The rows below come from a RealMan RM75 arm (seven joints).
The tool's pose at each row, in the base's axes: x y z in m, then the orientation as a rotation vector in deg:
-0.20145 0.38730 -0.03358 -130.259 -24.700 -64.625
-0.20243 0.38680 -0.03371 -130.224 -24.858 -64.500
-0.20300 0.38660 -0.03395 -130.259 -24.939 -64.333
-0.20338 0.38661 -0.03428 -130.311 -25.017 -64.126
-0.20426 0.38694 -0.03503 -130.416 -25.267 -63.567
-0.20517 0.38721 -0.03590 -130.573 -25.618 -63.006
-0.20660 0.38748 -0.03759 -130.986 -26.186 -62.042
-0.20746 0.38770 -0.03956 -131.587 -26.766 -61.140
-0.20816 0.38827 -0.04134 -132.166 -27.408 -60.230
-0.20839 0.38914 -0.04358 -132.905 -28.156 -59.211
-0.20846 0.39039 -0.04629 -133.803 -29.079 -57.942
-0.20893 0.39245 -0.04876 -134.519 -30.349 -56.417
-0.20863 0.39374 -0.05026 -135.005 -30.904 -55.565
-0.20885 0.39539 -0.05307 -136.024 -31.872 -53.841
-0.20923 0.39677 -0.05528 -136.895 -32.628 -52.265
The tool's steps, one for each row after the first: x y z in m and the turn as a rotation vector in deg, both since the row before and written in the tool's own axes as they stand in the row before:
-0.00071 -0.00006 -0.00085 0.113 -0.093 -0.058
-0.00054 -0.00005 -0.00036 0.058 -0.130 -0.002
-0.00049 -0.00009 -0.00007 0.060 -0.159 0.011
-0.00111 -0.00045 0.00003 0.198 -0.425 0.008
-0.00123 -0.00038 0.00004 0.173 -0.473 -0.071
-0.00219 -0.00037 0.00015 0.167 -0.866 -0.126
-0.00206 0.00006 0.00064 -0.021 -0.914 -0.191
-0.00178 -0.00021 0.00088 0.004 -0.923 -0.231
-0.00180 -0.00005 0.00161 -0.077 -1.078 -0.296
-0.00198 -0.00012 0.00223 -0.093 -1.329 -0.365
-0.00191 -0.00106 0.00241 0.197 -1.482 -0.508
-0.00072 -0.00036 0.00183 0.009 -0.828 -0.189
-0.00194 -0.00051 0.00258 -0.050 -1.654 -0.284
-0.00159 -0.00058 0.00201 -0.027 -1.456 -0.169

